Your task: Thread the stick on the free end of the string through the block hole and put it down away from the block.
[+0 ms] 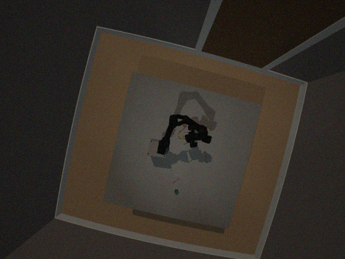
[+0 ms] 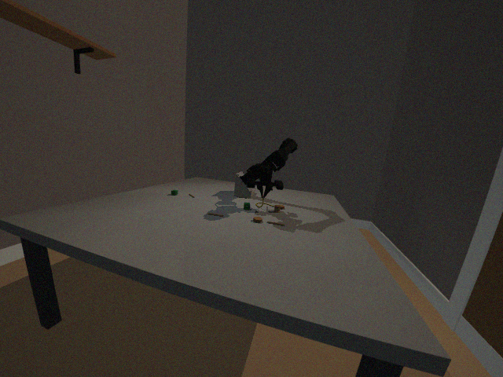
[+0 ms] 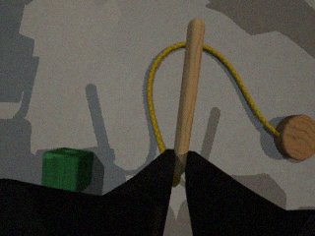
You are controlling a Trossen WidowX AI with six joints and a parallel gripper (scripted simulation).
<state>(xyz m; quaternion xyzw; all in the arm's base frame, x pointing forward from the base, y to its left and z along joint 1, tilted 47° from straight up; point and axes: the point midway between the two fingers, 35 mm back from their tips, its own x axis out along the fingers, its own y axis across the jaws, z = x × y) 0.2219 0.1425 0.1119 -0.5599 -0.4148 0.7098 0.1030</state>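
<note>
My gripper tip is now 20 cm short of the wooden disc, 5 cm above it and 2 cm to the right of it. Also, from my gripper tip: green cube: 7 cm to the right, 5 cm ahead, 4 cm below; thin wooden stick: 1 cm behind, 1 cm above.
</note>
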